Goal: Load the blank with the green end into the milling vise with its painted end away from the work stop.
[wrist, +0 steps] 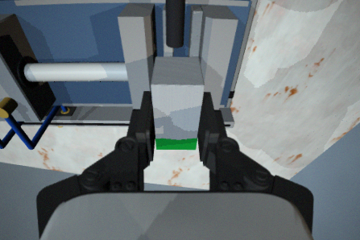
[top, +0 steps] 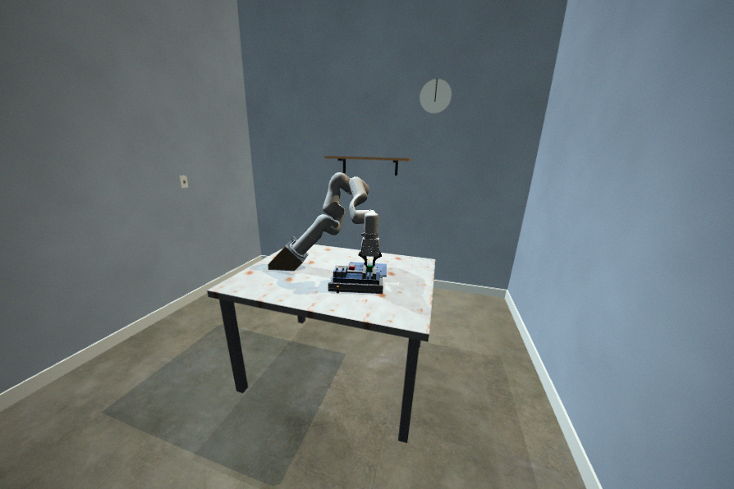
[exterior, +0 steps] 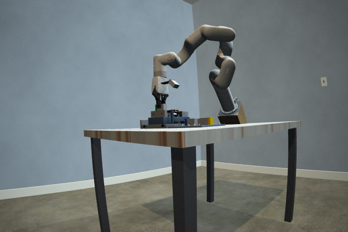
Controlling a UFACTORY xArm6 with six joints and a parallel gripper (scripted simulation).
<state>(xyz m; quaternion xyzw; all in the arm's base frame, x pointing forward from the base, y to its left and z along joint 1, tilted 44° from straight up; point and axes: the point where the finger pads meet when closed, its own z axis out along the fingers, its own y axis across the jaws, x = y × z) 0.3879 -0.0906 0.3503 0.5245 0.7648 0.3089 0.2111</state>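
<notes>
My gripper is now 20 mm above the green-ended blank. Round my hand: moving jaw 60 mm below, 30 mm behind, 10 mm to the right; then work stop rod 50 mm to the left, 50 mm below, 30 mm behind; then fixed jaw 60 mm below, 20 mm to the left, 20 mm ahead.
</notes>
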